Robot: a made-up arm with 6 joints.
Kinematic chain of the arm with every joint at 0, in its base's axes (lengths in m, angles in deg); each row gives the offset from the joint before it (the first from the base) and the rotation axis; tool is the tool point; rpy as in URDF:
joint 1: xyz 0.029 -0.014 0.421 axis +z
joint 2: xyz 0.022 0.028 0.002 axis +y
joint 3: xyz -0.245 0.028 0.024 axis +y
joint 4: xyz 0.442 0.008 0.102 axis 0.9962 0 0.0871
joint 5: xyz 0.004 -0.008 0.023 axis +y
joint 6: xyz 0.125 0.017 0.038 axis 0.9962 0 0.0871
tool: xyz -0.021 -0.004 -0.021 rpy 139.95 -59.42 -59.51
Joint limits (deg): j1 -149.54..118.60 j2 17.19..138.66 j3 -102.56..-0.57 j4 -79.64..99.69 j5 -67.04..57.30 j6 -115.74..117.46
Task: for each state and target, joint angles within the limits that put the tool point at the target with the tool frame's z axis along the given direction. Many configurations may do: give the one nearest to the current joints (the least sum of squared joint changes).
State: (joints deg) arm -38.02 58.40 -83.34 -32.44 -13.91 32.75
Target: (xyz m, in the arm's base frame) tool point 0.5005 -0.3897 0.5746 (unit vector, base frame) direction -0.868 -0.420 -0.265
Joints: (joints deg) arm -48.17 87.77 -64.10 -34.46 -6.24 31.20
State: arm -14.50 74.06 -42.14 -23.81 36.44 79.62
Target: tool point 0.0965 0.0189 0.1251 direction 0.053 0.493 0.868
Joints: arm -41.54 104.75 -0.77 -23.76 57.30 101.45
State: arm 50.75 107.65 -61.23 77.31 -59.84 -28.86
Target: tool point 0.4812 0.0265 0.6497 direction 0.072 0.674 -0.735
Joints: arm 11.15 64.38 -52.96 99.69 -53.90 11.07
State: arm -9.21 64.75 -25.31 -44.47 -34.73 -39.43
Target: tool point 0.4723 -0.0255 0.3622 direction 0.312 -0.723 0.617
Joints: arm -24.31 76.41 -25.29 -74.62 -52.74 -14.05
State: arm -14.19 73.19 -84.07 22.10 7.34 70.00
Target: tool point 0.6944 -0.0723 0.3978 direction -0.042 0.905 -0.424
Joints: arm -6.97 117.72 -73.40 44.51 -24.88 88.14
